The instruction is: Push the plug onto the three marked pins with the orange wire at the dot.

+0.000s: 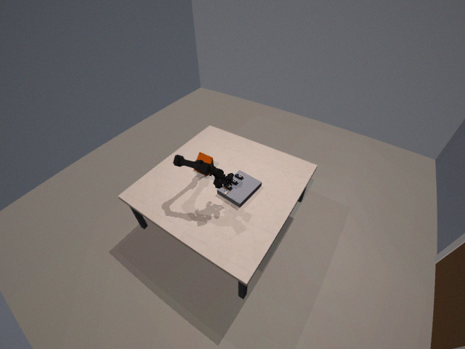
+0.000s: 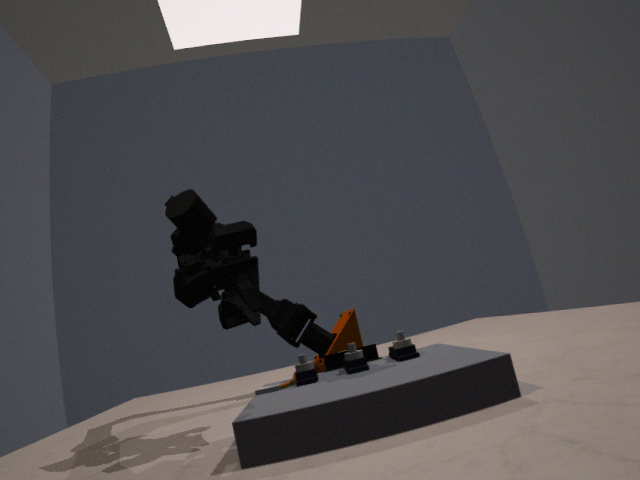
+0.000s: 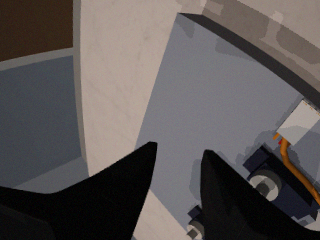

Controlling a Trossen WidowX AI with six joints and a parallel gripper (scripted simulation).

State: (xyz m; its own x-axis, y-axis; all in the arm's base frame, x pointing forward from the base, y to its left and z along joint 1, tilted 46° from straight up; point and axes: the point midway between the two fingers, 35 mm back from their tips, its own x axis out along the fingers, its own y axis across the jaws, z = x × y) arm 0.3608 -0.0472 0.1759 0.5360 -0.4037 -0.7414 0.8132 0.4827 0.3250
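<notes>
My gripper tip is now 50 mm short of the grey printed holder, 110 mm to the right of it and 130 mm above it.
</notes>
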